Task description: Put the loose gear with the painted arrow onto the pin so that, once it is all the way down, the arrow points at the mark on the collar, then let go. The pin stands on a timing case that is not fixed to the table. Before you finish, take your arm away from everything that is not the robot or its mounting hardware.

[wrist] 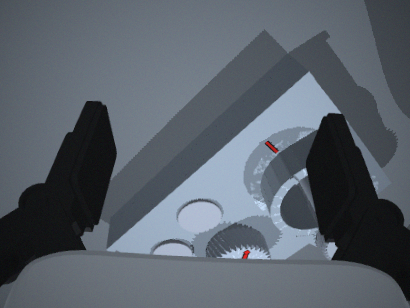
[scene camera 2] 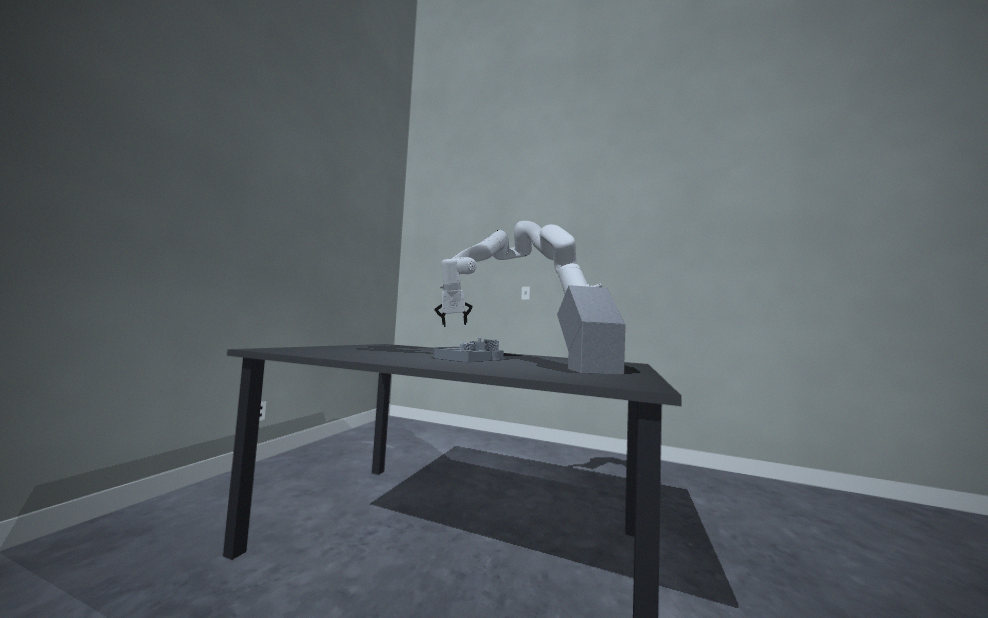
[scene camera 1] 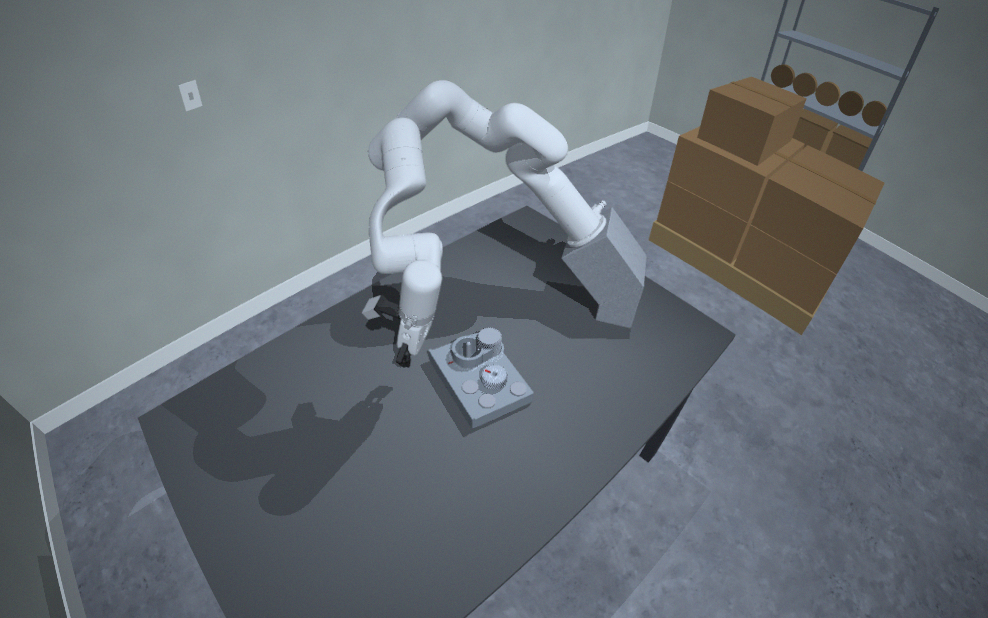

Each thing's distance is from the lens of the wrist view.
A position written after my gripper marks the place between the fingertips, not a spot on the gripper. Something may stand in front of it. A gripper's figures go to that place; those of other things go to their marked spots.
my gripper (wrist: pixel 213 132): 0.13 m
light grey timing case (wrist: pixel 245 161): 0.27 m
